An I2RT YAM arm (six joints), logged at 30 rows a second.
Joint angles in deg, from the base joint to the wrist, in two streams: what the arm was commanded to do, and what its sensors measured. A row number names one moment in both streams.
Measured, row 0: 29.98, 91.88, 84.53, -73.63, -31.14, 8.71
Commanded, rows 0 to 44: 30.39, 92.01, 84.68, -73.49, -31.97, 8.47; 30.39, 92.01, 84.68, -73.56, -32.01, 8.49; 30.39, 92.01, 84.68, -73.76, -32.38, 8.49; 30.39, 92.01, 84.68, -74.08, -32.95, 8.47; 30.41, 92.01, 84.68, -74.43, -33.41, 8.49; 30.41, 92.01, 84.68, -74.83, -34.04, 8.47; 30.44, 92.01, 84.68, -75.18, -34.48, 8.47; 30.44, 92.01, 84.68, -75.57, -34.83, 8.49; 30.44, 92.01, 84.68, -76.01, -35.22, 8.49; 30.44, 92.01, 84.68, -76.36, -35.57, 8.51; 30.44, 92.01, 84.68, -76.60, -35.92, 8.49; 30.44, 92.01, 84.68, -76.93, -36.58, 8.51; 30.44, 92.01, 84.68, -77.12, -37.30, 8.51; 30.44, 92.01, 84.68, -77.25, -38.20, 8.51; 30.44, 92.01, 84.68, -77.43, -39.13, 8.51; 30.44, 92.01, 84.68, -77.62, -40.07, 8.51; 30.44, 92.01, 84.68, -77.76, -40.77, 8.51; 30.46, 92.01, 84.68, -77.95, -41.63, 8.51; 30.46, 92.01, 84.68, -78.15, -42.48, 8.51; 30.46, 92.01, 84.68, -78.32, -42.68, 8.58; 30.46, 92.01, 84.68, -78.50, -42.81, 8.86; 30.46, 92.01, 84.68, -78.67, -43.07, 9.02; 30.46, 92.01, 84.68, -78.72, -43.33, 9.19; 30.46, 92.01, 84.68, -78.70, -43.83, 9.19; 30.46, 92.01, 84.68, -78.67, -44.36, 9.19; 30.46, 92.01, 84.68, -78.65, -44.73, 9.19; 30.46, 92.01, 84.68, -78.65, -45.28, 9.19; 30.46, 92.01, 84.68, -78.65, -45.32, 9.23; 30.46, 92.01, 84.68, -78.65, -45.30, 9.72; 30.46, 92.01, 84.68, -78.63, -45.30, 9.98; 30.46, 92.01, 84.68, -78.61, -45.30, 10.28; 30.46, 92.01, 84.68, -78.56, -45.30, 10.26; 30.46, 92.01, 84.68, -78.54, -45.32, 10.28; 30.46, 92.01, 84.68, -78.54, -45.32, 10.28; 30.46, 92.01, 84.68, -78.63, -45.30, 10.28; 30.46, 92.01, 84.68, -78.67, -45.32, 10.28; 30.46, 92.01, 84.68, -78.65, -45.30, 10.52; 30.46, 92.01, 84.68, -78.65, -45.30, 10.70; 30.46, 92.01, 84.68, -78.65, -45.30, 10.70; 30.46, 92.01, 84.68, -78.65, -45.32, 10.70; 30.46, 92.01, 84.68, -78.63, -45.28, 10.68; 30.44, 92.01, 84.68, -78.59, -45.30, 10.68; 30.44, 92.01, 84.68, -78.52, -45.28, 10.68; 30.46, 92.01, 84.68, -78.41, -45.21, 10.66; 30.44, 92.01, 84.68, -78.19, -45.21, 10.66
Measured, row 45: 29.98, 91.88, 84.53, -78.43, -43.99, 10.07
